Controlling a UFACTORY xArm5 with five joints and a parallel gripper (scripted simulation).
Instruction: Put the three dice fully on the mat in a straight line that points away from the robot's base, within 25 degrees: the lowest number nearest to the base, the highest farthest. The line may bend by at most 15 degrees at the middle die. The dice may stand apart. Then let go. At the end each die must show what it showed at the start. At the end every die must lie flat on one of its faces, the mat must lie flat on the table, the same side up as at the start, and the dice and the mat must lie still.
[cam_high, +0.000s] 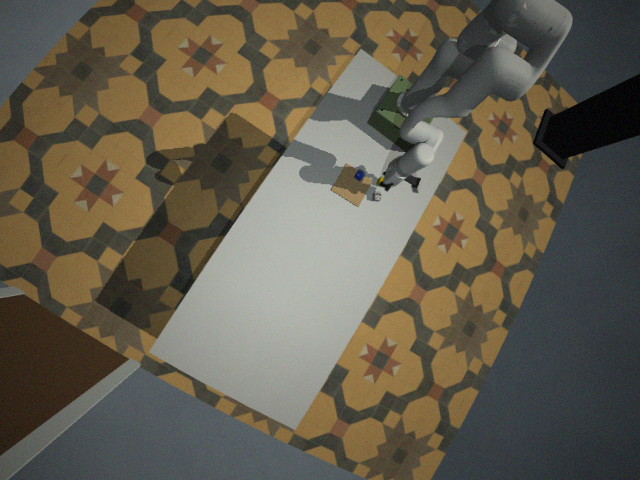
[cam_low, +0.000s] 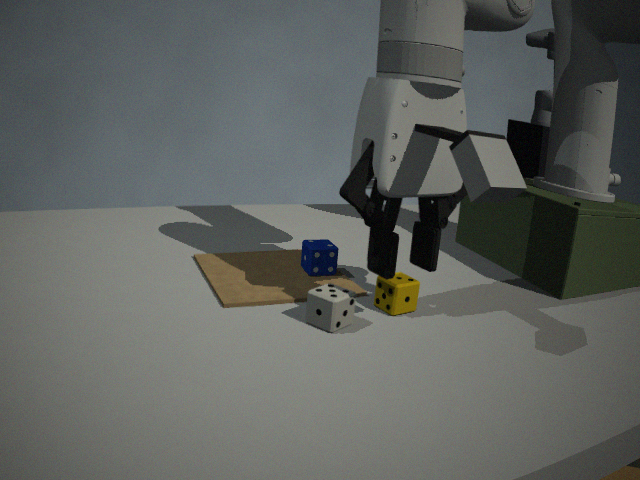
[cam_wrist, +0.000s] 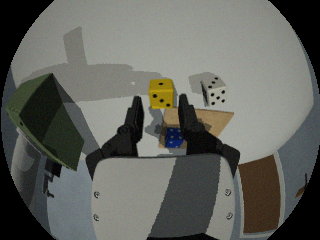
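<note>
The yellow die lies 40 mm below my hand. From my hand the other things lie so: white die (70 mm ahead, 10 mm to the left, 40 mm below); then blue die (30 mm ahead, 100 mm to the right, 40 mm below); then tan mat (80 mm ahead, 110 mm to the right, 50 mm below).
</note>
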